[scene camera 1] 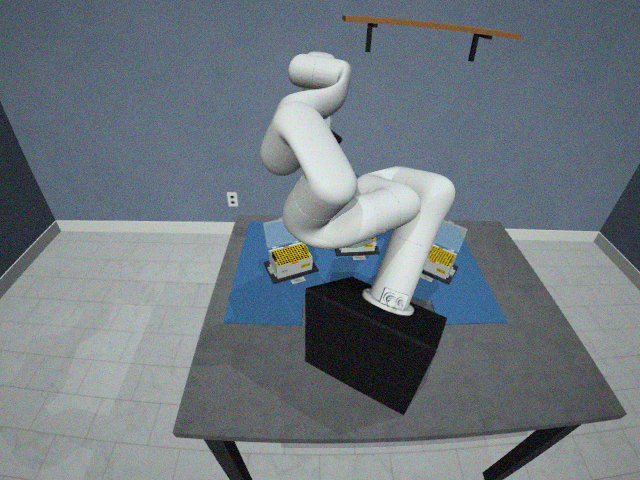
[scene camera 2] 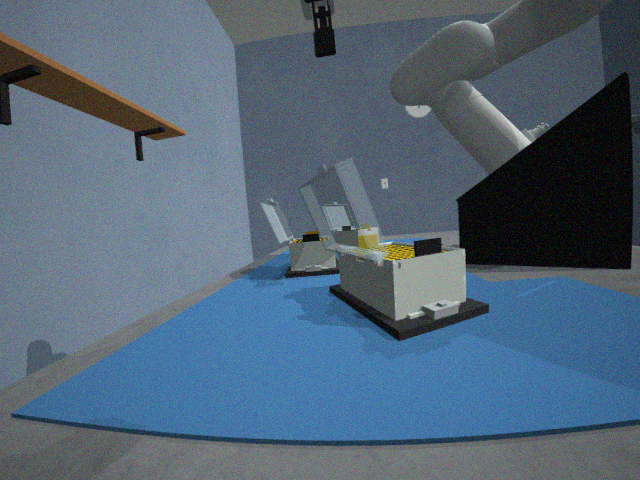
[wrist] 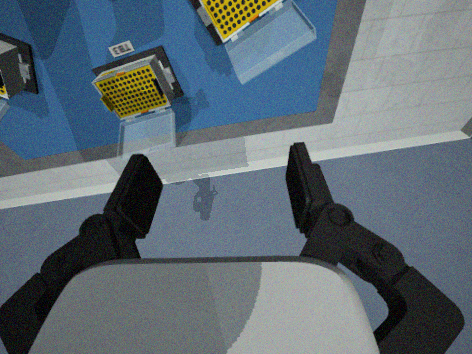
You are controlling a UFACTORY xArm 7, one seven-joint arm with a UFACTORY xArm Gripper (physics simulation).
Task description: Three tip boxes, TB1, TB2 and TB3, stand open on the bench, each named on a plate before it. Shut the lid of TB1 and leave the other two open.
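Frame: origin at the arm's base, x ahead, y left, z up, level; millimetres.
Where they show: gripper, fingertip midpoint: (scene camera 2: 322, 30) (wrist: 219, 164); arm's base, origin of the base link: (scene camera 1: 387, 303) (scene camera 2: 514, 164).
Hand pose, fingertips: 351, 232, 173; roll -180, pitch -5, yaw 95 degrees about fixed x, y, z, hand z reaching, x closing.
Things, the pixels of their top centre, and the offset from my fingertips, as dx, dy, dz. "*": a spot on its surface instead. Level surfaces: height alone.
- plate, surface spot: (wrist: 121, 48) * +13, -181, -354
- middle box, middle of its top: (scene camera 2: 317, 236) (wrist: 128, 90) (scene camera 1: 357, 233) +68, -170, -290
- right box, middle of its top: (scene camera 2: 359, 227) (scene camera 1: 436, 254) -10, -436, -290
- blue mat, its level: dz -356
- grey bench, its level: dz -359
A plate (wrist: 121, 48) reading TB3 lies before the middle box (scene camera 1: 356, 248) (scene camera 2: 312, 256) (wrist: 132, 92), whose clear lid (wrist: 147, 132) stands open. The left box of scene camera 1 (scene camera 1: 292, 267) (scene camera 2: 423, 281) (wrist: 245, 11) has its lid (scene camera 1: 279, 235) (scene camera 2: 338, 191) (wrist: 272, 42) open. The right box (scene camera 1: 439, 266) (wrist: 12, 67) also has its lid (scene camera 1: 450, 236) raised. Which of these two is TB1 cannot be read. My gripper (scene camera 2: 324, 43) (wrist: 219, 164) is open and empty, high above the bench; the arm mostly hides it in scene camera 1.
The boxes stand on a blue mat (scene camera 1: 263, 304) (scene camera 2: 232, 387) (wrist: 280, 95) on the grey bench (scene camera 1: 516, 382). A black pedestal (scene camera 1: 367, 346) (scene camera 2: 568, 206) carries the arm. A wooden shelf (scene camera 1: 429, 24) (scene camera 2: 93, 98) is fixed to the wall behind the bench.
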